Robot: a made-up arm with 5 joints.
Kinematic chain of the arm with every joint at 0, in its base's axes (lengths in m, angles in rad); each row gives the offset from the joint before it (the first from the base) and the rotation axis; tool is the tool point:
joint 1: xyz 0 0 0.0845 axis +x
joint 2: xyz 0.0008 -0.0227 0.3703 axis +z
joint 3: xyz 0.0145 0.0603 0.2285 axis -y
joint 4: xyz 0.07 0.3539 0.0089 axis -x
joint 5: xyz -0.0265 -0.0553 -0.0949 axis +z
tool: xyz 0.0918 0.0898 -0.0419
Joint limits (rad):
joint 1: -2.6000..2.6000
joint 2: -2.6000..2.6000
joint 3: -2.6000..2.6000
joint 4: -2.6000..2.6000
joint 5: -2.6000..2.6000
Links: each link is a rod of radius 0.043 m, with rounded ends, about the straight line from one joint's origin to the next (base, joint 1, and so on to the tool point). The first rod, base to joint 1, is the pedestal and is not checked.
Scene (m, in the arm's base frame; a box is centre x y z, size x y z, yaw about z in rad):
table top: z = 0
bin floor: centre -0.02 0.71 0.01 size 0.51 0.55 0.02 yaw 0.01
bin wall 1: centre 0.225 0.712 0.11 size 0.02 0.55 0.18 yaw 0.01
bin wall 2: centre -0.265 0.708 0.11 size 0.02 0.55 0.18 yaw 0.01
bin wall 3: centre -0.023 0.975 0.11 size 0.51 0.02 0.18 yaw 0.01
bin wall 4: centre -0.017 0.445 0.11 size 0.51 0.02 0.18 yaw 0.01
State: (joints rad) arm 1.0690 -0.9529 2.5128 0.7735 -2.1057
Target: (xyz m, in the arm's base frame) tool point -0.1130 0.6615 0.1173
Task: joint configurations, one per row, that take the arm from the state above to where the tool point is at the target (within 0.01 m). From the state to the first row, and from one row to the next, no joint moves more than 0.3 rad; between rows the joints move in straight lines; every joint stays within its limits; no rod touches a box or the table.
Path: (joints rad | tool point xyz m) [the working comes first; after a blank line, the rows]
Joints at the target: -1.0054 -0.2803 2.1340 1.7193 -1.9020
Straight joint move there: clear.

1: 0.7727 -0.8568 2.4587 0.9086 -2.0766 | 0.0919 -0.2934 0.6315
2: 0.4763 -0.7607 2.4046 1.0437 -2.0475 | 0.0643 -0.0883 0.6958
3: 0.1800 -0.6647 2.3504 1.1788 -2.0184 | 0.0339 0.1245 0.6912
4: -0.1164 -0.5686 2.2963 1.3140 -1.9893 | 0.0006 0.3233 0.6198
5: -0.4127 -0.4725 2.2422 1.4491 -1.9602 | -0.0353 0.4885 0.4904
6: -0.7091 -0.3764 2.1881 1.5842 -1.9311 | -0.0733 0.6045 0.3170
7: -1.0054 -0.2803 2.1340 1.7193 -1.9020 | -0.1130 0.6615 0.1173

